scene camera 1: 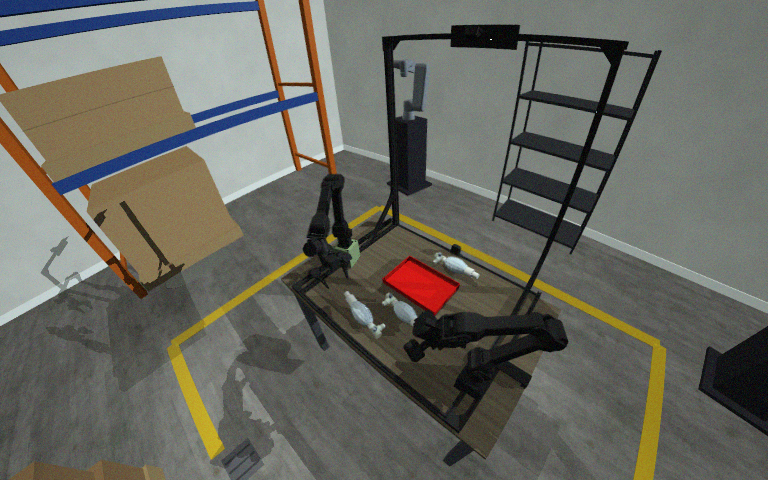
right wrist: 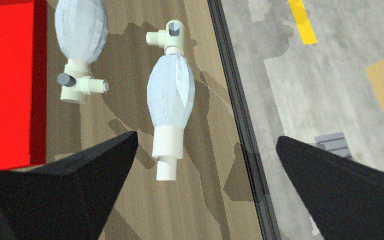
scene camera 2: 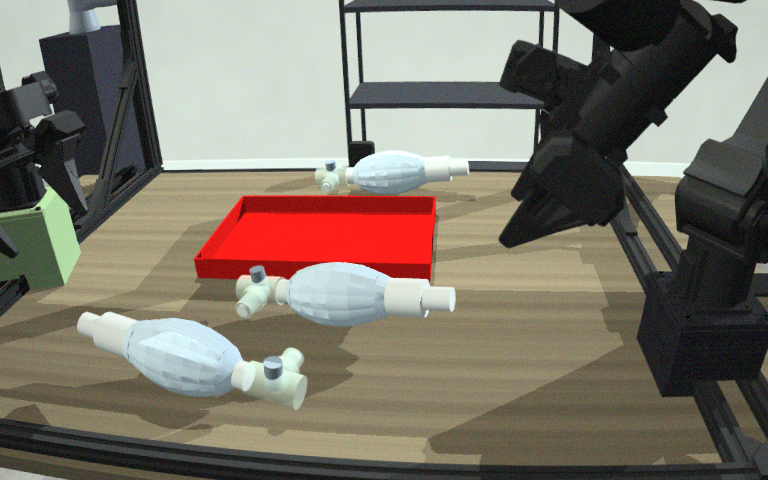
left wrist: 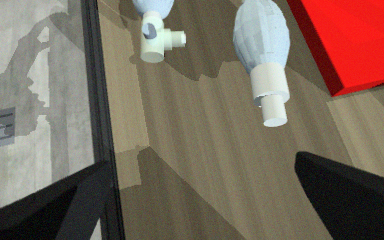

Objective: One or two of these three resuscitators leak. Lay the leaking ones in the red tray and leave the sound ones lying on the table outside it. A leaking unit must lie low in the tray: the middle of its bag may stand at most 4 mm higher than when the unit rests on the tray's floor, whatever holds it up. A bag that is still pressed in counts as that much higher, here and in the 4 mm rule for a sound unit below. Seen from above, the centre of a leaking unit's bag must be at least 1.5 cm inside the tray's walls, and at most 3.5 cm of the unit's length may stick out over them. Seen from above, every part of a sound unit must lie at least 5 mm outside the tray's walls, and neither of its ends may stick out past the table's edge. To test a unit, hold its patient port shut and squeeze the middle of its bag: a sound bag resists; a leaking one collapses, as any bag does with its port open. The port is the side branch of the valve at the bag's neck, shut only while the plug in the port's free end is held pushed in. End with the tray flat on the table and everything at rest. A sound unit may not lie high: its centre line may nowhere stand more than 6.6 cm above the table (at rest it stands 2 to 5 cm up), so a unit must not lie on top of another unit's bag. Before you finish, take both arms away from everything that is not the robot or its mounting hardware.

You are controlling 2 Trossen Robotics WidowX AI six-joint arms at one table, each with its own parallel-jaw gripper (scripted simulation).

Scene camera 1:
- red tray: 431, 289
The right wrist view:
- my right gripper: 207, 140
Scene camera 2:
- my left gripper: 509, 219
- my right gripper: 52, 234
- red tray: 393, 235
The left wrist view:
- my left gripper: 203, 165
